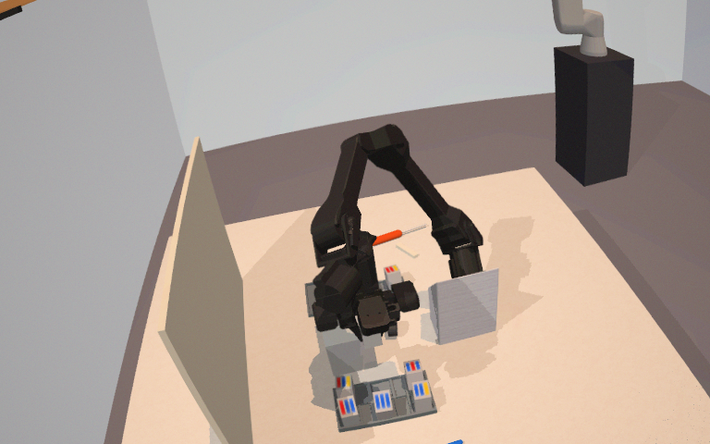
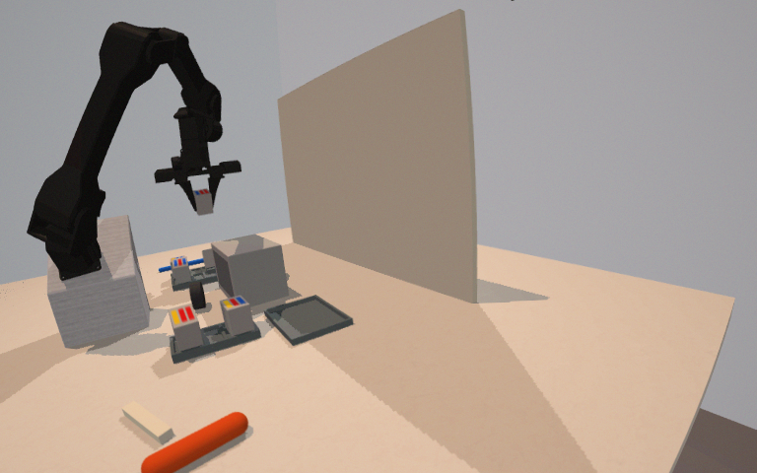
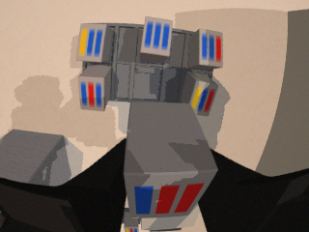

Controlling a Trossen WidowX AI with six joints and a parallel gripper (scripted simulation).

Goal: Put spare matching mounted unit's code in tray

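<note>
The dark grey tray lies 35 cm to the right of my gripper tip, 16 cm below it and 6 cm ahead of it. The rest, counted from my gripper tip: grey spare block 3 cm above; then blue rod 20 cm to the left, 16 cm below, 5 cm behind; then grey mounted unit 14 cm to the right, 11 cm below, 4 cm ahead.
</note>
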